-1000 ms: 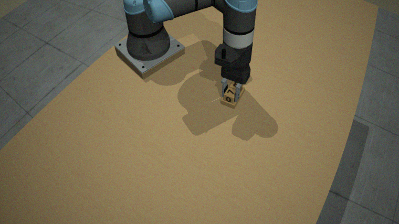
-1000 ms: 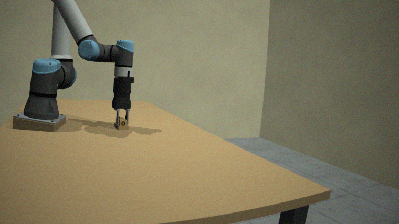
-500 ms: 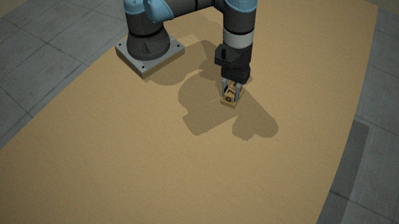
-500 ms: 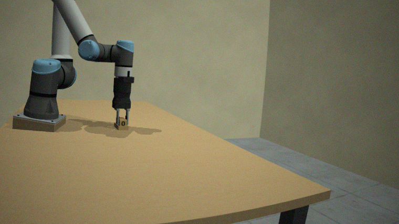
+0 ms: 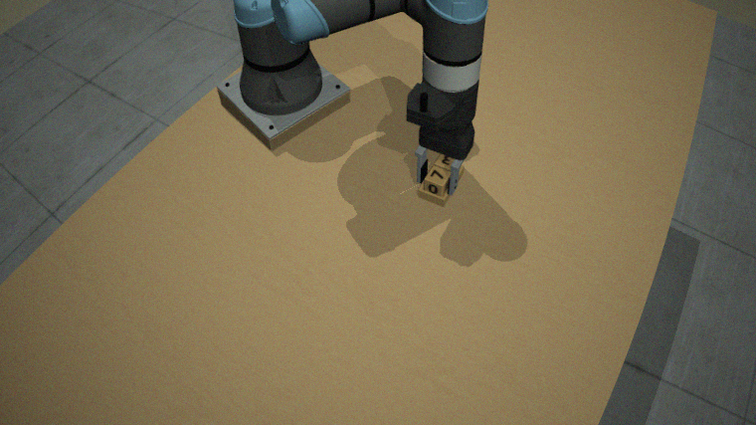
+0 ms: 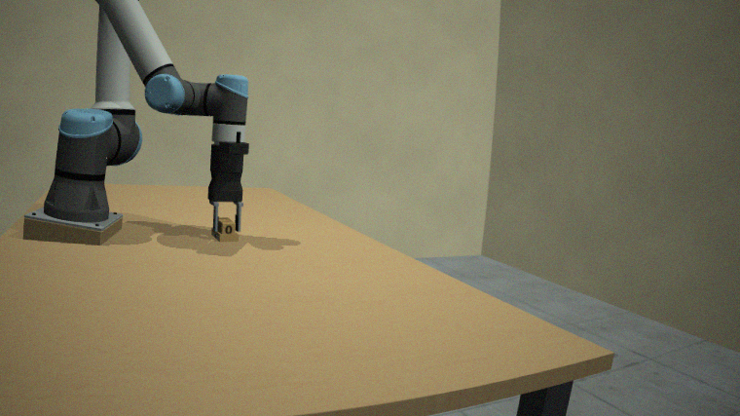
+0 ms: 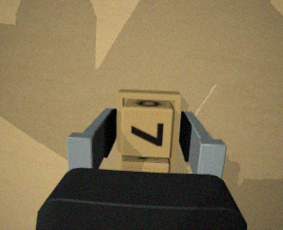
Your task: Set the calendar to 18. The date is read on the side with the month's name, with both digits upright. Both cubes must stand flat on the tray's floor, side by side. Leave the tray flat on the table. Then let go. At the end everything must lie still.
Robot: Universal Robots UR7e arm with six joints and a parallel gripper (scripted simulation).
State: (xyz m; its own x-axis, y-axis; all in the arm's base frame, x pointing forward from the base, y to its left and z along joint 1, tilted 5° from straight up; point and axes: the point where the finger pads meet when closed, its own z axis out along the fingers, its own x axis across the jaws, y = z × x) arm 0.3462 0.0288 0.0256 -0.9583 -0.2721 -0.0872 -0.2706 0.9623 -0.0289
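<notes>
The wooden tray is 3 cm below my hand, 2 cm to the left of it and 1 cm behind it.
</notes>
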